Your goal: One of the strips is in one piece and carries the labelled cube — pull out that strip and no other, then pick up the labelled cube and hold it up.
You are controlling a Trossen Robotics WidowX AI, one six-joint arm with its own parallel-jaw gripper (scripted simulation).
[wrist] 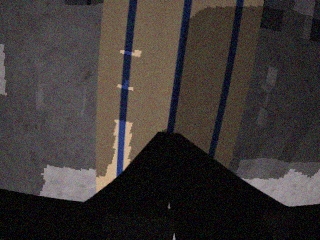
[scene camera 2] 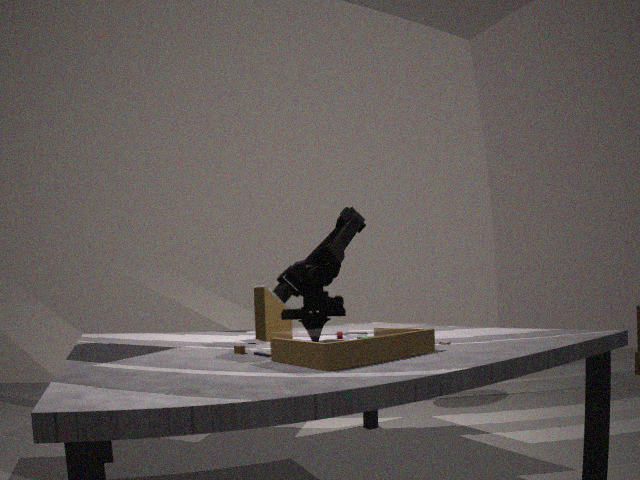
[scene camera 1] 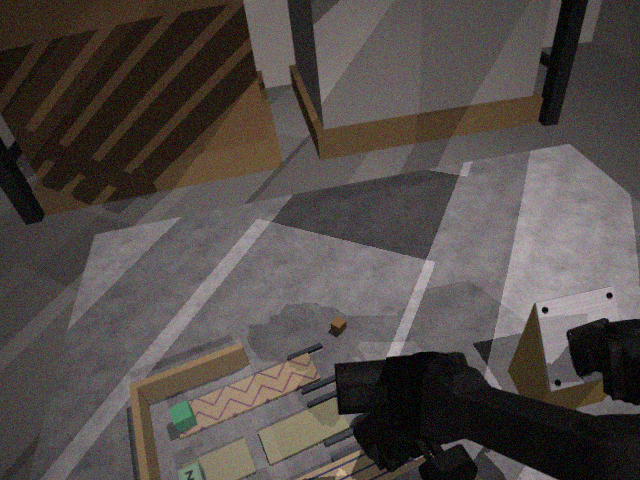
Scene:
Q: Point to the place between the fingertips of my gripper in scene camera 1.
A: At 411, 445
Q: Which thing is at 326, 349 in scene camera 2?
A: A low wooden frame.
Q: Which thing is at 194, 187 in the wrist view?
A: My gripper.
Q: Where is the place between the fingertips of my gripper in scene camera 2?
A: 315, 343

